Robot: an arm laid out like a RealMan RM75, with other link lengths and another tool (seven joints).
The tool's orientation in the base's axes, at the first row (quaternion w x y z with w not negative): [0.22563, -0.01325, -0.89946, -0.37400]
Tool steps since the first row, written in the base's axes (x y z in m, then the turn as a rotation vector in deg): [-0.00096, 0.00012, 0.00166, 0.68, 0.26, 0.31]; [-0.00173, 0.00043, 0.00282, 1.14, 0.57, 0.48]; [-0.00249, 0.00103, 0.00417, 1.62, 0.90, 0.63]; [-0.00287, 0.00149, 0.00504, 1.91, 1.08, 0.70]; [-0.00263, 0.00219, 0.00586, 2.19, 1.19, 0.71]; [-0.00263, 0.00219, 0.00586, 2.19, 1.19, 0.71]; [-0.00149, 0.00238, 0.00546, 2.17, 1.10, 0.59]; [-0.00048, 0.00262, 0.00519, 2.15, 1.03, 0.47]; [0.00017, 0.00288, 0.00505, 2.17, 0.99, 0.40]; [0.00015, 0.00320, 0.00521, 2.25, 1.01, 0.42]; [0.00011, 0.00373, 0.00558, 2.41, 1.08, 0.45]
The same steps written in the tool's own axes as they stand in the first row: [0.00153, 0.00101, -0.00056, -0.52, 0.52, -0.28]; [0.00266, 0.00186, -0.00077, -0.91, 0.95, -0.36]; [0.00382, 0.00304, -0.00089, -1.32, 1.38, -0.42]; [0.00446, 0.00388, -0.00097, -1.58, 1.61, -0.46]; [0.00448, 0.00498, -0.00110, -1.84, 1.75, -0.50]; [0.00448, 0.00498, -0.00110, -1.84, 1.75, -0.50]; [0.00326, 0.00507, -0.00117, -1.86, 1.60, -0.48]; [0.00221, 0.00525, -0.00124, -1.88, 1.47, -0.44]; [0.00153, 0.00547, -0.00124, -1.93, 1.40, -0.43]; [0.00157, 0.00581, -0.00111, -1.99, 1.44, -0.47]; [0.00168, 0.00643, -0.00096, -2.13, 1.54, -0.50]
